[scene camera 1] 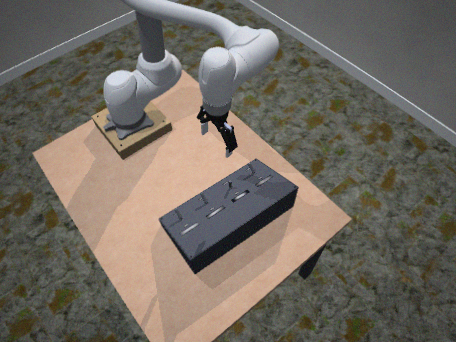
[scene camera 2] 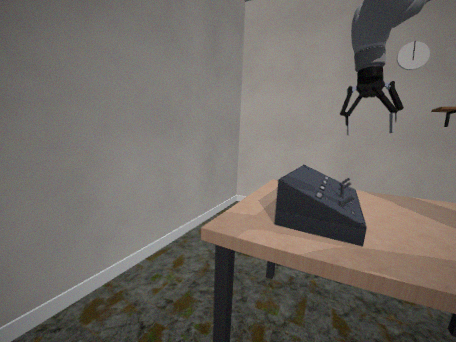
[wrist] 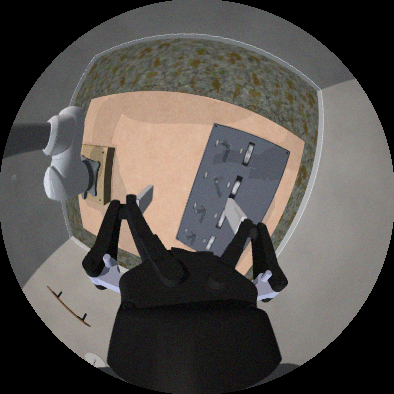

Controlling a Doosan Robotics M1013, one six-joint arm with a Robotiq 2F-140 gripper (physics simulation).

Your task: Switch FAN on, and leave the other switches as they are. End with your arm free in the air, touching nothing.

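Places are measured from the arm's base along level axes (x back, y right, z up), in centimetres.
Pixels of known places: gripper, fingertip midpoint: [scene camera 1: 216, 143] [scene camera 2: 369, 134] [wrist: 189, 198]; arm's base, origin of the base link: [scene camera 1: 130, 121] [wrist: 87, 174].
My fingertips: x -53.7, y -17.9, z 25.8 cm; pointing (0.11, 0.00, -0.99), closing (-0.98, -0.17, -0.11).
Note:
For each thing: its top centre in the pictures, then the offset to it from my fingertips. Level surfaces: height alone.
- FAN lever, middle of its top: [wrist: 216, 181] [scene camera 1: 230, 180] [scene camera 2: 343, 184] dz -18.5, dx -6.1, dy -1.4 cm
- FEED lever, middle of its top: [wrist: 225, 143] [scene camera 2: 348, 194] [scene camera 1: 251, 165] dz -19.5, dx -4.1, dy -13.3 cm
- wooden table, its level: dz -32.2 cm
The dark switch box [scene camera 1: 227, 220] [scene camera 2: 312, 207] [wrist: 260, 190] sits on the table, its panel sloping down toward the arm base. The FAN lever [scene camera 1: 230, 185] [scene camera 2: 342, 190] [wrist: 216, 182], second from the far-right end in scene camera 1, stands nearly upright, turned toward its ON side. The FEED lever [scene camera 1: 251, 171] [scene camera 2: 346, 201] [wrist: 223, 145] leans to the OFF side, as do the other two. The name plates are blurred. My gripper [scene camera 1: 216, 140] [scene camera 2: 369, 132] [wrist: 189, 198] is open and empty, in the air above the box, touching nothing. In the wrist view one finger covers part of the panel.
The wooden table [scene camera 1: 125, 215] [scene camera 2: 410, 250] [wrist: 150, 150] carries the box and the arm's base block [scene camera 1: 146, 142] [wrist: 107, 177]. A wall shelf [scene camera 2: 445, 109] [wrist: 67, 307] and a clock [scene camera 2: 414, 55] are on the wall beyond.

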